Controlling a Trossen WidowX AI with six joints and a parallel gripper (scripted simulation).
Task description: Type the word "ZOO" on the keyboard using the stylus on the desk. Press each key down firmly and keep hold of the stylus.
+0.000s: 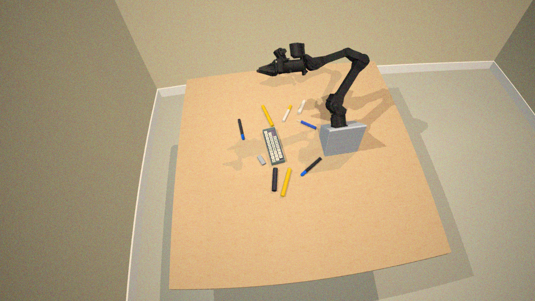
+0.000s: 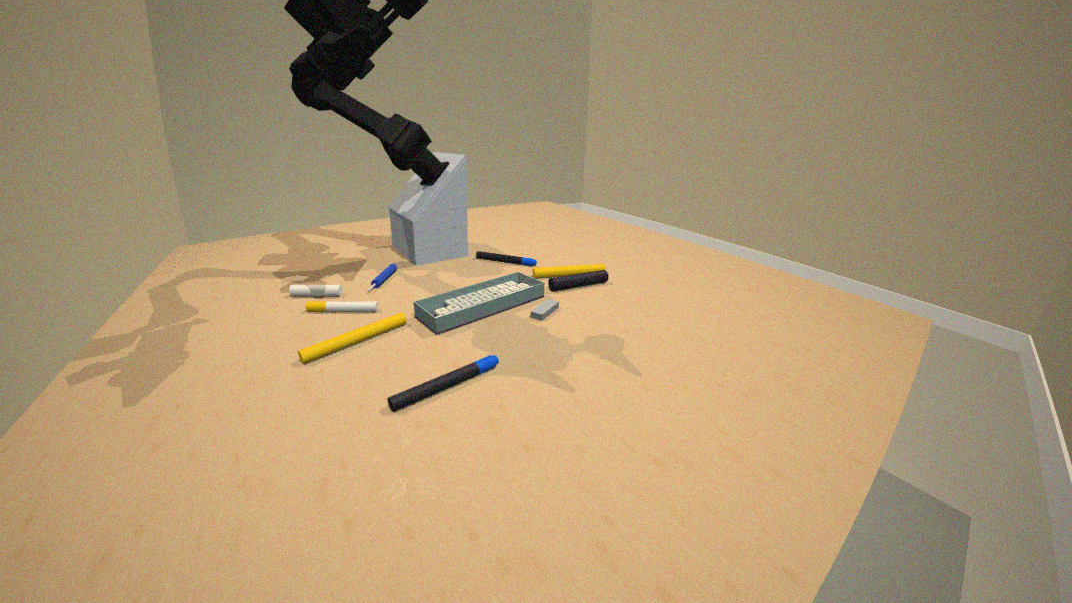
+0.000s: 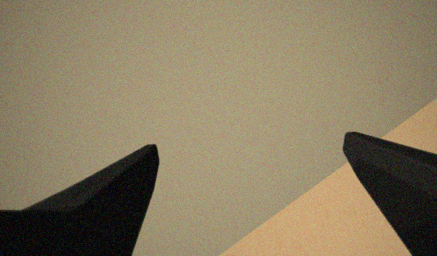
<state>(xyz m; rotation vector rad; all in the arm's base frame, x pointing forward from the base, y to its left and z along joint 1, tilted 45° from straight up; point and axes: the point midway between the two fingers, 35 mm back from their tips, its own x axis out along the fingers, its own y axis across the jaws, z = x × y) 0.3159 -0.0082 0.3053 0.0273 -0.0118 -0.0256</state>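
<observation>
My gripper tip is 41 cm above the O key, 10 cm to the right of it and 2 cm past it. From my gripper tip the other things lie so: grey block: 42 cm below, 20 cm to the left, 6 cm ahead; K key: 41 cm below, 8 cm to the left, 2 cm behind; blue hexagonal stylus: 42 cm below, 21 cm behind, 3 cm to the left.
</observation>
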